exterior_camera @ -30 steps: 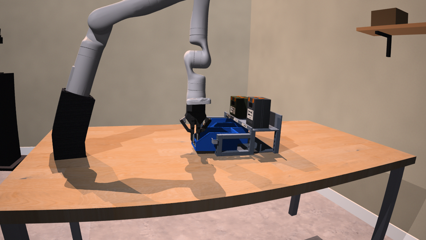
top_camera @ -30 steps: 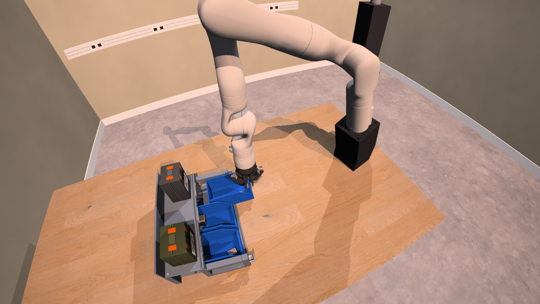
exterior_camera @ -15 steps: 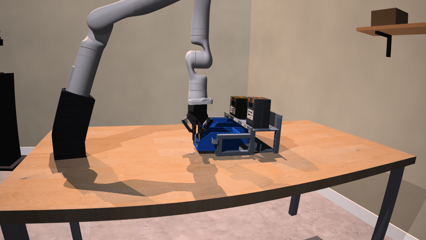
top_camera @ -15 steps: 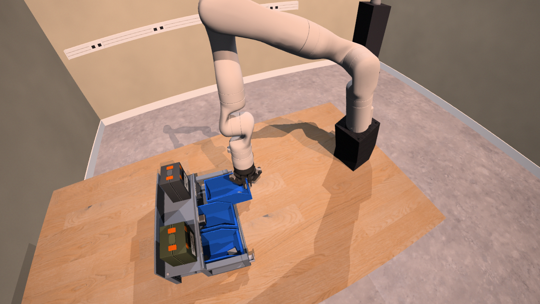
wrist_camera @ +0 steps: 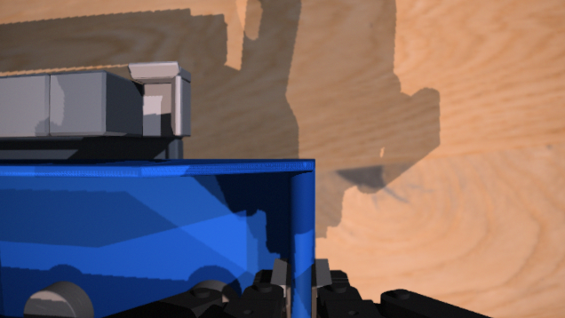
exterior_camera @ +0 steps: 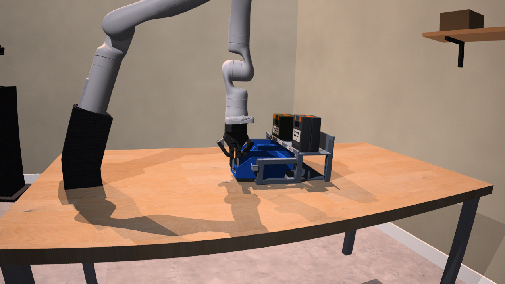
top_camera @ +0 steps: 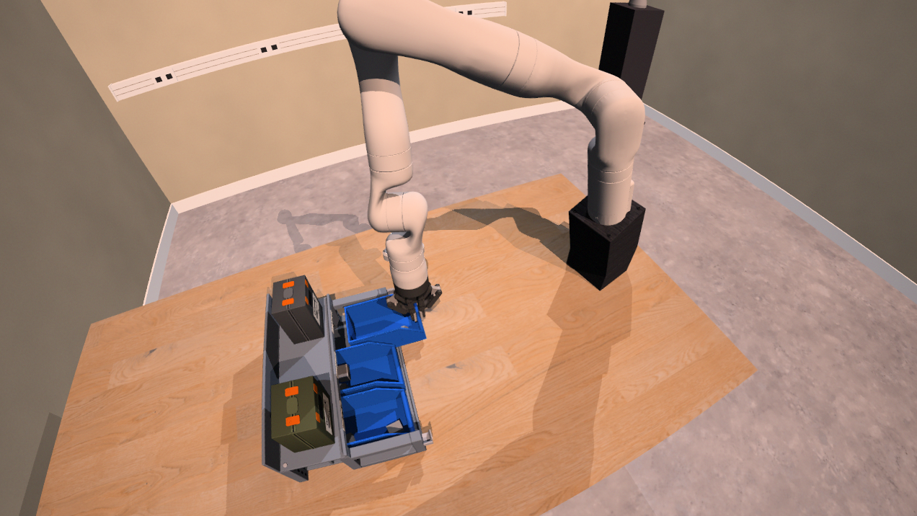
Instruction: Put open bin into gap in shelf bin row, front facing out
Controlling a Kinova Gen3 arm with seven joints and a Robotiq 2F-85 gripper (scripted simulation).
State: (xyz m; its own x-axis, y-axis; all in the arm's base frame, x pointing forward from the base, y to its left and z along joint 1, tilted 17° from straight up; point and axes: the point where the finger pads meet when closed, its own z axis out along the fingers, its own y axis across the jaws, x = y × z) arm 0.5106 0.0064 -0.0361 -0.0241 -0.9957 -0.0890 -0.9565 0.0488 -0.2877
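Now: hand 40 mm short of the grey round part, 30 mm above it and 20 mm to the right of it. From my hand the other things lie so: grey shelf: 190 mm ahead, 110 mm to the left, 10 mm above; then black case: 250 mm ahead, 110 mm above, 10 mm to the right; then green case: 260 mm ahead, 220 mm to the left, 100 mm above.
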